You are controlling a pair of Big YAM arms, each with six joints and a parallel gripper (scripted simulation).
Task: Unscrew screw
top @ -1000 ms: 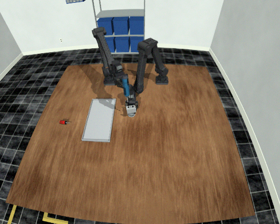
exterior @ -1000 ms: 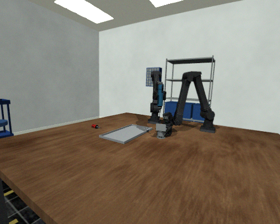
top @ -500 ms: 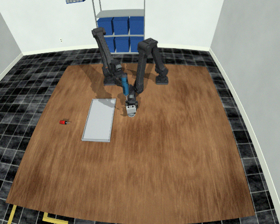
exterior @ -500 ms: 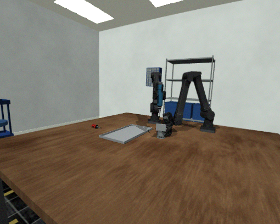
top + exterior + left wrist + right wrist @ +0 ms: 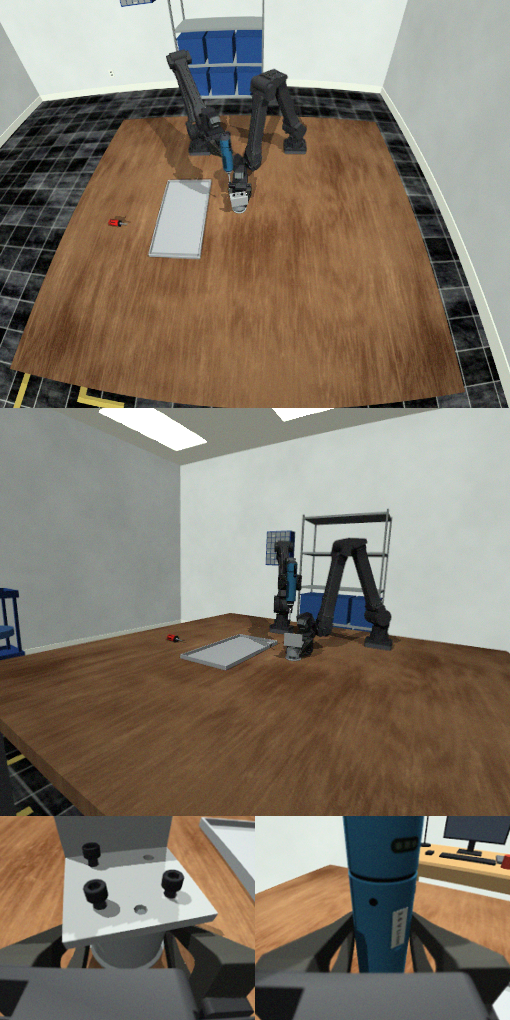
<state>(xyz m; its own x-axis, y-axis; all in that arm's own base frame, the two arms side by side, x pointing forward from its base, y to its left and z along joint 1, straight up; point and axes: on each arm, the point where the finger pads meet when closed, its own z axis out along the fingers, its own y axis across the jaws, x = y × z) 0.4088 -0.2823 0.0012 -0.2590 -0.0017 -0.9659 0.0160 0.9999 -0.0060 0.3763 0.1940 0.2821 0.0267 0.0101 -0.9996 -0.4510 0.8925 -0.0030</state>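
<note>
The grey bracket lies 50 mm above my left hand. Also, from my left hand: screw (20 mm behind, 10 mm to the left, 50 mm above); flat grey tray (50 mm ahead, 260 mm to the right, 20 mm below); small red-handled tool (90 mm ahead, 560 mm to the right, 10 mm below).
</note>
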